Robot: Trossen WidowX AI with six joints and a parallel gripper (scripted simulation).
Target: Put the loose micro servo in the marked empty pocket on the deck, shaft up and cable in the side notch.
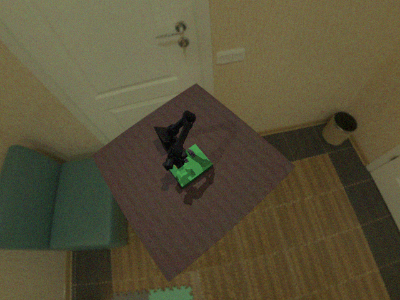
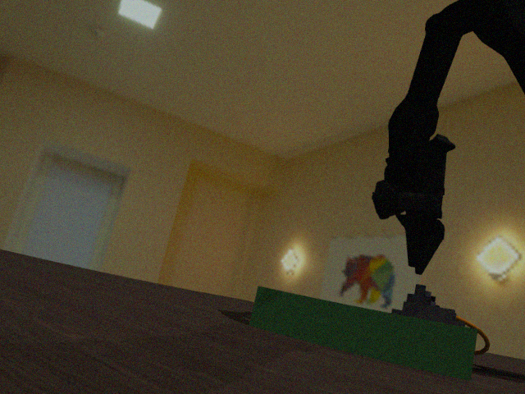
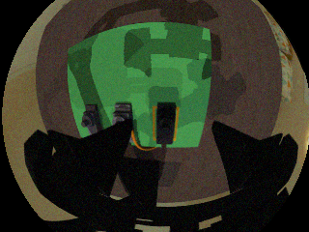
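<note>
My gripper tip is 6 cm short of the green deck, 9 cm to the right of it and 10 cm above it.
</note>
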